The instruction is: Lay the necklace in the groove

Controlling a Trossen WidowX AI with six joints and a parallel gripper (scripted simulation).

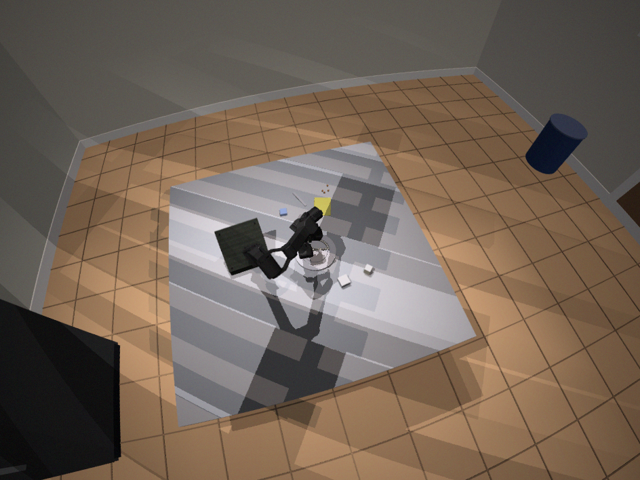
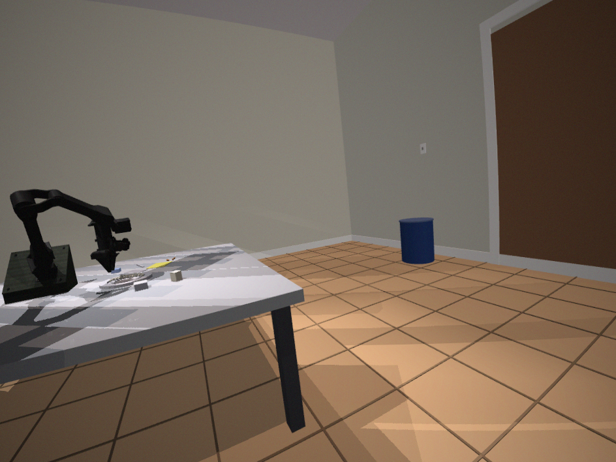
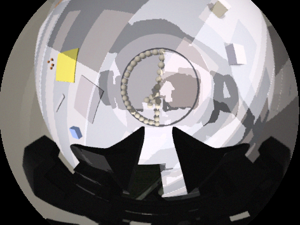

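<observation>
My gripper tip is 5 cm short of the round bead board, 1 cm to the left of it and 4 cm above it. The rest, counted from my gripper tip: grey card: 6 cm ahead, 17 cm to the left, 5 cm below; then blue block: 3 cm behind, 27 cm to the left, 4 cm below; then white block: 12 cm ahead, 21 cm to the right, 4 cm below.
</observation>
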